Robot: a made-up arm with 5 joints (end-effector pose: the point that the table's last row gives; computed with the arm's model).
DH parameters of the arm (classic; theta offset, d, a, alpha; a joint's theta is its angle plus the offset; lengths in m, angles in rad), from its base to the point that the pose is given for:
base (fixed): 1.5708 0.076 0 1.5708
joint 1: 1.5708 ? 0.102 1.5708
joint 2: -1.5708 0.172 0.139 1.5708
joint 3: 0 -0.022 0.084 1.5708
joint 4: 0 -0.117 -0.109 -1.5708
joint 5: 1.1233 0 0.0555 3.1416
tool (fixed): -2.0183 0.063 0 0
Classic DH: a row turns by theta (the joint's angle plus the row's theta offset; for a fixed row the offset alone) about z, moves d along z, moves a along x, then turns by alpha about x.
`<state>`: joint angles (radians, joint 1 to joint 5).
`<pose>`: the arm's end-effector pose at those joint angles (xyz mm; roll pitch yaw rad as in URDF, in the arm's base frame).
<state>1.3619 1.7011 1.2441 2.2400 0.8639</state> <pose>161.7 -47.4 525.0 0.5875 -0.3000 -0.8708</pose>
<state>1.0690 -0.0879 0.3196 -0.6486 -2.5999</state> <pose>-15.2 14.2 318.1 -1.1065 -1.0060 -2.9992</pose>
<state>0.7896 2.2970 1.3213 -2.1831 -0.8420</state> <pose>43.0 73.4 379.5 -2.0072 -0.3238 2.6259</pose>
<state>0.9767 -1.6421 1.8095 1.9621 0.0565</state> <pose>-13.7 35.1 417.9 0.3917 -0.3052 2.8872</pose>
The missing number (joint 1, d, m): 0.07
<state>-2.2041 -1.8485 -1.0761 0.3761 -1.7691</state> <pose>34.0 -223.7 28.9 1.0091 -0.2876 -1.2195</pose>
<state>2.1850 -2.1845 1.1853 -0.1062 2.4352</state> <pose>26.6 -113.7 157.3 -1.1581 -0.9570 0.6898</pose>
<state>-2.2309 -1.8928 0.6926 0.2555 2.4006</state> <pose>-36.1 -105.7 -108.8 1.3554 -0.6241 -0.9269</pose>
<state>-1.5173 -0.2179 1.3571 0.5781 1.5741</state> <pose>36.8 269.9 -97.2 2.0952 -0.1990 -2.9110</pose>
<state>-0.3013 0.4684 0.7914 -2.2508 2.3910</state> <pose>-142.3 336.4 23.4 -3.0829 -0.9169 -1.3853</pose>
